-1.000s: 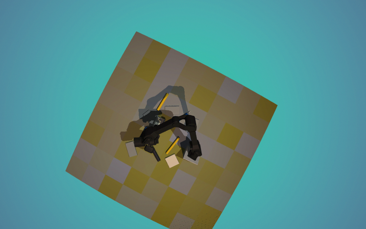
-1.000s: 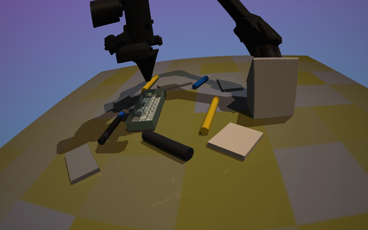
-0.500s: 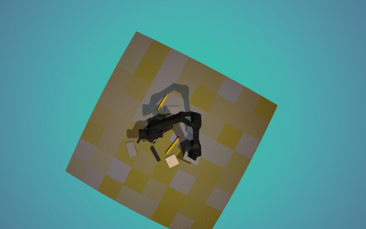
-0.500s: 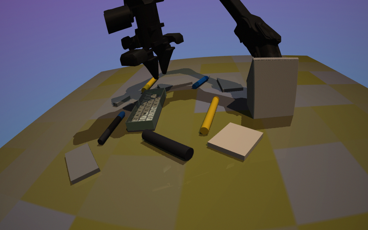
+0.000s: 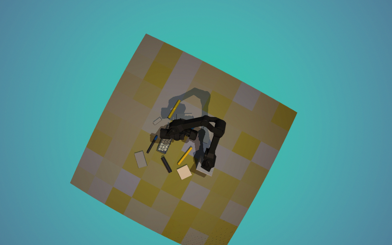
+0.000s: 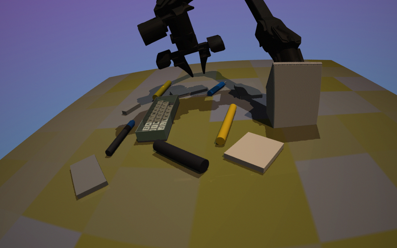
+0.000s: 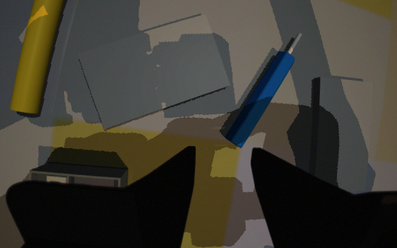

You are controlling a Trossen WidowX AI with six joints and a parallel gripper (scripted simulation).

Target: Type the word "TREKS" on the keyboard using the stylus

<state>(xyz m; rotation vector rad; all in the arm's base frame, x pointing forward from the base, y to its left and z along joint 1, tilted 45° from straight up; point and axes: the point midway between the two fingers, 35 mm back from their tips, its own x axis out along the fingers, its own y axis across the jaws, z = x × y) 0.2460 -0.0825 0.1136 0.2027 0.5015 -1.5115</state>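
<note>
My gripper tip is now 80 mm to the left of the blue stylus, 60 mm above it and 50 mm past it. The rest, counted from my gripper tip: grey stylus tip 110 mm to the right, 70 mm behind, 60 mm below; then small grey block 210 mm ahead, 70 mm to the left, 60 mm below; then yellow cylinder 180 mm to the left, 90 mm behind, 60 mm below.
</note>
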